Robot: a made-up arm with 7 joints.
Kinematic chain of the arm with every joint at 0, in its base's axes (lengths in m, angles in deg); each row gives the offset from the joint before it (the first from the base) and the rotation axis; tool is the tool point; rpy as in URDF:
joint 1: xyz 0 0 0.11 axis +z
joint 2: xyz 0 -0.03 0.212 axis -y
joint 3: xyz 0 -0.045 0.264 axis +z
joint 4: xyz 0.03 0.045 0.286 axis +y
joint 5: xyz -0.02 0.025 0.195 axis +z
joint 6: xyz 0 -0.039 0.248 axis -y
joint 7: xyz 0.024 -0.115 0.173 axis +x
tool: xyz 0 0 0 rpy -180 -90 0
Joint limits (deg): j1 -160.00..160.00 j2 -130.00..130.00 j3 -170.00..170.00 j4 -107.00..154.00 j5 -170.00..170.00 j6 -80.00..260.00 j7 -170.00..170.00
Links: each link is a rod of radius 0.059 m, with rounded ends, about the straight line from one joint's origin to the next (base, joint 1, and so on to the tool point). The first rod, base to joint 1, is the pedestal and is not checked.
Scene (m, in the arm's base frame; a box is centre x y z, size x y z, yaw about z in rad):
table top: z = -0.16
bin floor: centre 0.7 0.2 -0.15 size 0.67 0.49 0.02 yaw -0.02
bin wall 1: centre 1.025 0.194 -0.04 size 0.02 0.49 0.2 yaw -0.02
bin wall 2: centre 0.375 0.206 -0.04 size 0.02 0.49 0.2 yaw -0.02
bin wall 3: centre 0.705 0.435 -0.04 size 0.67 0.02 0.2 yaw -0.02
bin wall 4: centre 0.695 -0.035 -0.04 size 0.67 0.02 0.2 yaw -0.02
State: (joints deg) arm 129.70 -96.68 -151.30 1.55 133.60 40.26 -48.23
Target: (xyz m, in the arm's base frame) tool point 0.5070 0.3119 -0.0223
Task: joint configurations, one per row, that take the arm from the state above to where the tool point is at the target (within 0.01 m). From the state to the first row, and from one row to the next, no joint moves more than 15 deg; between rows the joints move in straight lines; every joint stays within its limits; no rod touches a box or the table.
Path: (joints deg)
1: 114.82 -91.41 -152.47 -12.02 124.34 46.70 -48.23
2: 99.94 -86.14 -153.63 -25.59 115.08 53.14 -48.23
3: 85.06 -80.87 -154.80 -39.16 105.81 59.58 -48.23
4: 70.18 -75.60 -155.97 -52.72 96.55 66.02 -48.23
5: 55.30 -70.33 -157.14 -66.29 87.29 72.46 -48.23
6: 40.43 -65.06 -158.30 -79.86 78.03 78.90 -48.23
7: 25.55 -59.79 -159.47 -93.43 68.76 85.34 -48.23
8: 10.67 -54.52 -160.64 -107.00 59.50 91.78 -48.23
9: 15.03 -66.22 -165.32 -107.00 69.22 83.68 -48.23
10: 19.40 -77.92 -170.00 -107.00 78.94 75.58 -48.23

